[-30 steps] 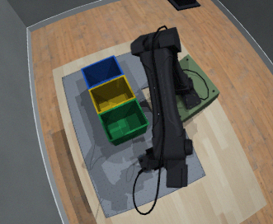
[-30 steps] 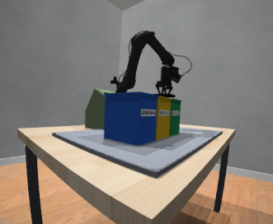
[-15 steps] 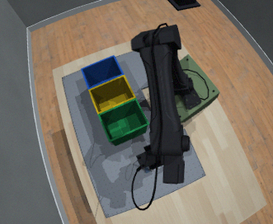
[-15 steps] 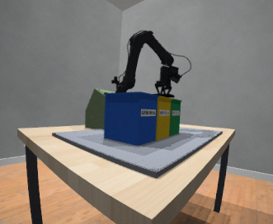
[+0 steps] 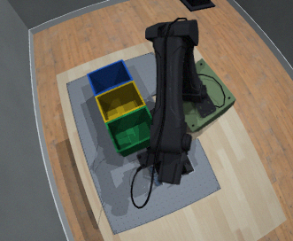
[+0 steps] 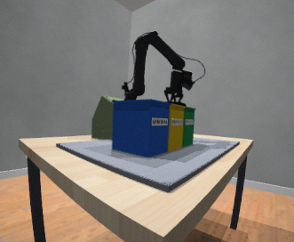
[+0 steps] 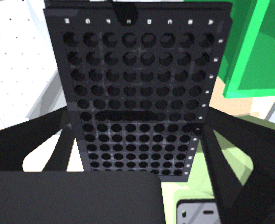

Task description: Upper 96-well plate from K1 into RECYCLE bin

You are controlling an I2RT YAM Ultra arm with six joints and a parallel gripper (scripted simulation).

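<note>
Now: the yellow recycle bin 90 mm ahead of my hand, 270 mm to the right of it and 120 mm below it. Round my hand: black 96-well plate (right at my hand); blue bin (90 mm ahead, 400 mm to the right, 120 mm below); green bin (80 mm ahead, 140 mm to the right, 120 mm below).
</note>
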